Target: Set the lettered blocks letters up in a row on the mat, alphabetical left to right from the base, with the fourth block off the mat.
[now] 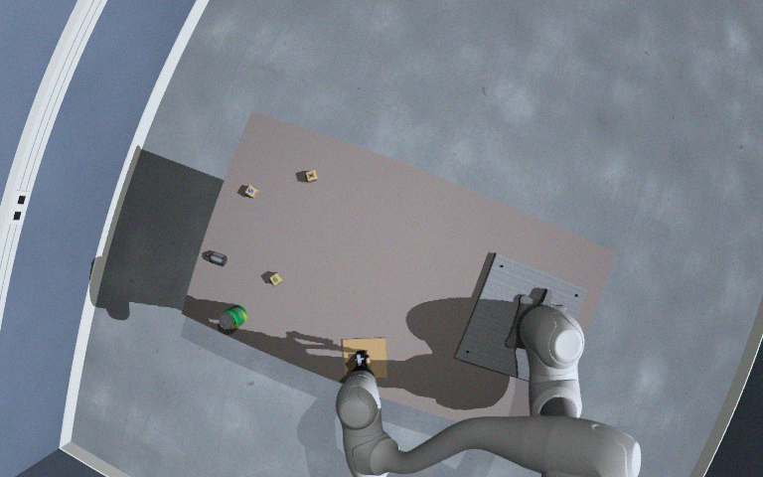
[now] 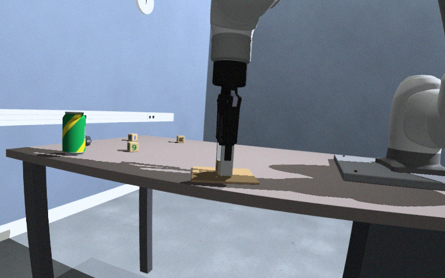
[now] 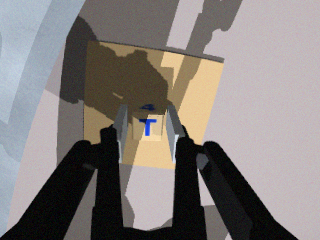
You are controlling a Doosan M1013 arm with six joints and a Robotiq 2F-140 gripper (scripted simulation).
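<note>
The wooden block is 20 mm below my hand. The rest, counted from my hand: yellow can 450 mm ahead, 10 mm to the right, 20 mm above; then tan mat 40 mm below; then small dark object 580 mm ahead, 180 mm to the right, 20 mm below.
</note>
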